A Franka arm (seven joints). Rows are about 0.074 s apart.
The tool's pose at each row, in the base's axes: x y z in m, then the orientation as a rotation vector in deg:
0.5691, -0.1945, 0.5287, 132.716, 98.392, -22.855
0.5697, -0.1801, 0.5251, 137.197, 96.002, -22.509
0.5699, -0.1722, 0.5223, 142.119, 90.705, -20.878
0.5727, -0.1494, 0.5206, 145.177, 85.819, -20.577
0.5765, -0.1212, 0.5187, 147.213, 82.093, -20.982
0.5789, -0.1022, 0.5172, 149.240, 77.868, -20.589
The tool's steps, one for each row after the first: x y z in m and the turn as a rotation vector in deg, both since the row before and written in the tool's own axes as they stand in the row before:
0.0143, -0.0036, -0.0016, 2.025, 1.593, 2.801
0.0080, -0.0025, 0.0002, 0.877, 1.476, 4.738
0.0214, -0.0070, -0.0050, 0.484, 0.136, 3.846
0.0259, -0.0102, -0.0063, 0.528, -0.306, 2.801
0.0170, -0.0079, -0.0040, 0.124, 0.023, 3.166

